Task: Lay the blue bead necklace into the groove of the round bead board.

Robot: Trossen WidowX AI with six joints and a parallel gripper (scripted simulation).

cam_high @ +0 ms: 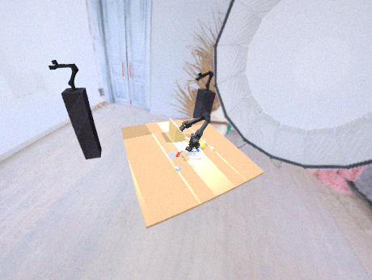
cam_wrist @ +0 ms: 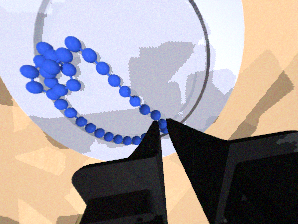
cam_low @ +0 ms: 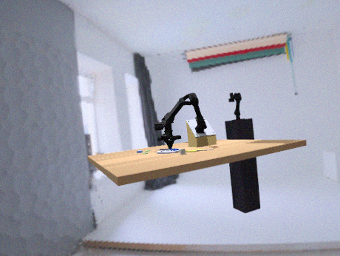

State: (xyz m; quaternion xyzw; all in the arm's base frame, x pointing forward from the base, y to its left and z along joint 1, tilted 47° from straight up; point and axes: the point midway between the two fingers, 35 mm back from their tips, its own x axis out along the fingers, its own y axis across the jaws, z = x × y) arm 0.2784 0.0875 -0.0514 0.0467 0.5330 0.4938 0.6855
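My gripper tip is now 5 cm to the right of the round bead board, 2 cm short of it and 1 cm above it. From my gripper tip the other things lie so: yellow flat piece (21 cm to the left, 11 cm behind, 2 cm below); then red-and-grey object (14 cm to the right, 1 cm below); then white cylinder (28 cm to the left, 2 cm ahead).
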